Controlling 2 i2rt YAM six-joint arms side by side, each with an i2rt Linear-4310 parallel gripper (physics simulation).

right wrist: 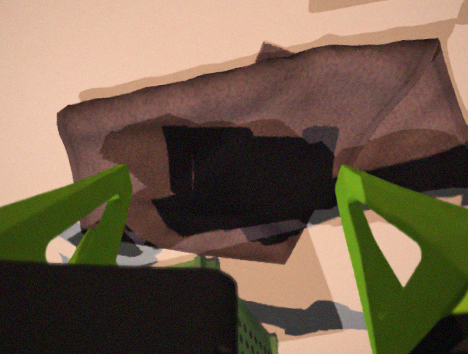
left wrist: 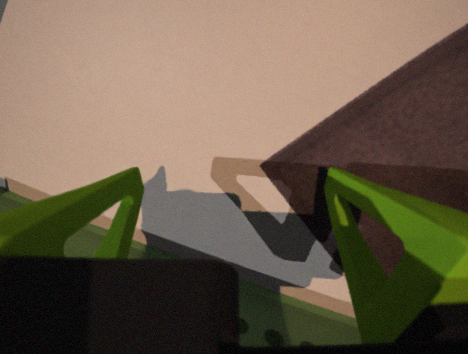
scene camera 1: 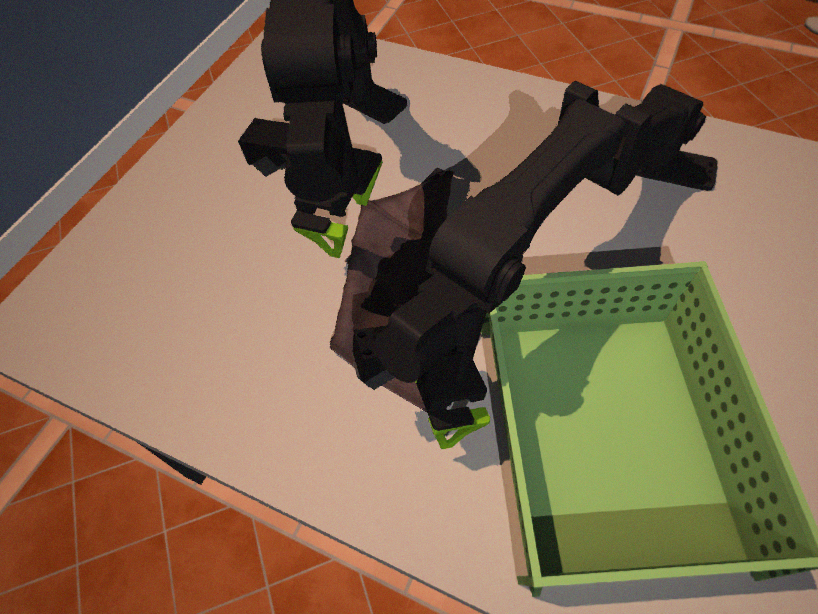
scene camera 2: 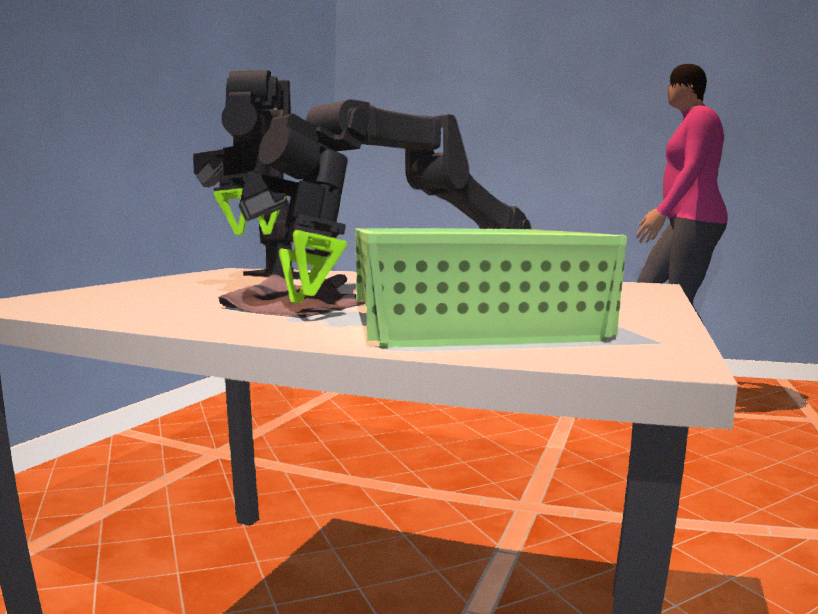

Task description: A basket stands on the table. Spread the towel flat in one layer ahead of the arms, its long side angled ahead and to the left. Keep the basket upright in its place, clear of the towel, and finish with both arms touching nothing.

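Note:
The brown towel (scene camera 1: 388,221) (scene camera 2: 254,298) (left wrist: 400,115) (right wrist: 300,85) lies rumpled on the table, with a diagonal crease near one end and a small corner sticking out past one long edge. The arm hides much of it in scene camera 1. My left gripper (scene camera 2: 301,297) (left wrist: 233,177) is open and low at the towel's near end beside the basket; a towel corner shows between its fingers, nearer the right-hand one. My right gripper (scene camera 1: 351,230) (scene camera 2: 253,233) (right wrist: 233,176) is open above the table by the towel's far end. The green basket (scene camera 1: 660,573) (scene camera 2: 495,320) stands upright.
The basket's perforated wall is close beside the left gripper and the towel's near edge. The left arm reaches across above the towel. The table (scene camera 1: 198,317) (scene camera 2: 165,323) has its edge at the lower left in scene camera 1. A person (scene camera 2: 700,165) stands behind the table.

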